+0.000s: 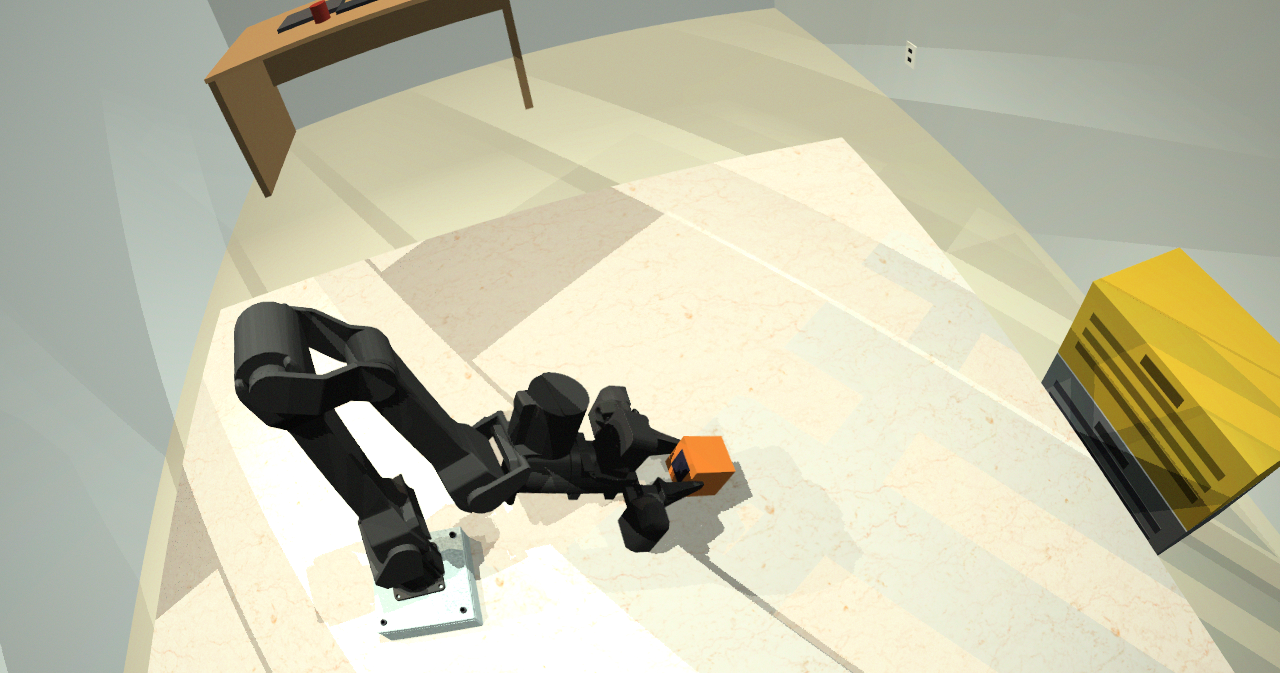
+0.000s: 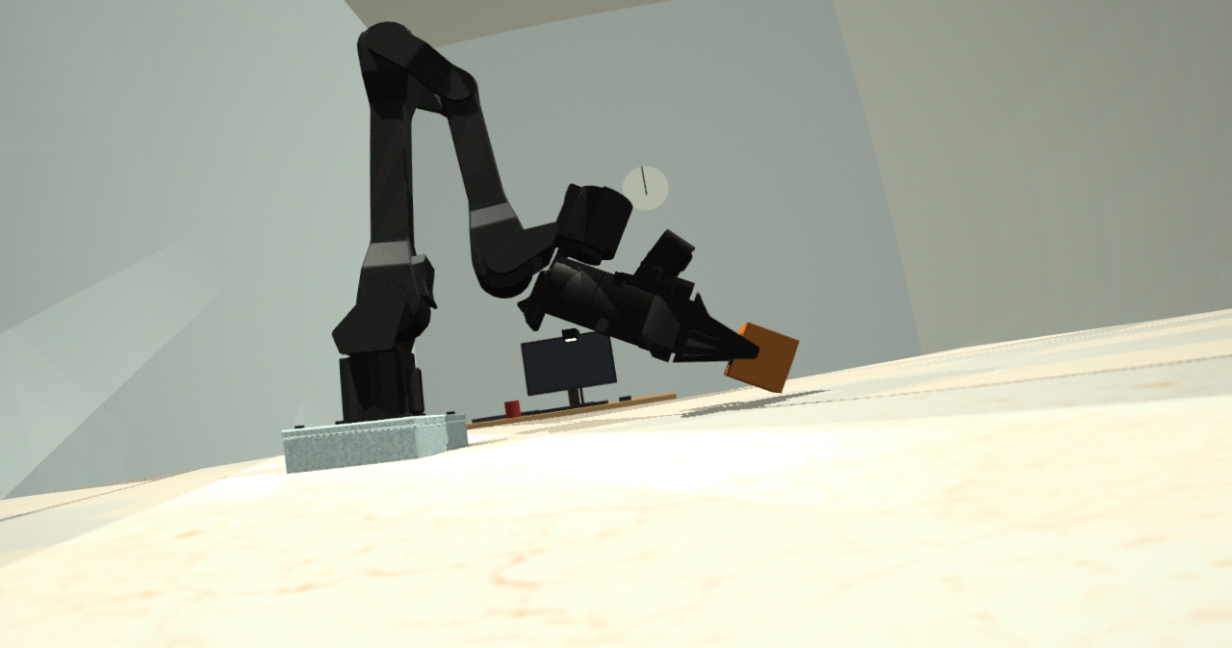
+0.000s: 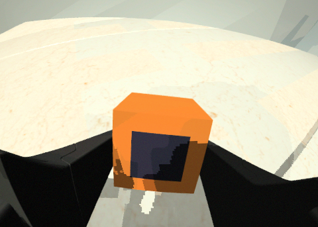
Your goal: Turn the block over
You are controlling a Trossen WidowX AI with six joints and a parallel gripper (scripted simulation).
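The orange block is 1 cm behind my gripper tip.
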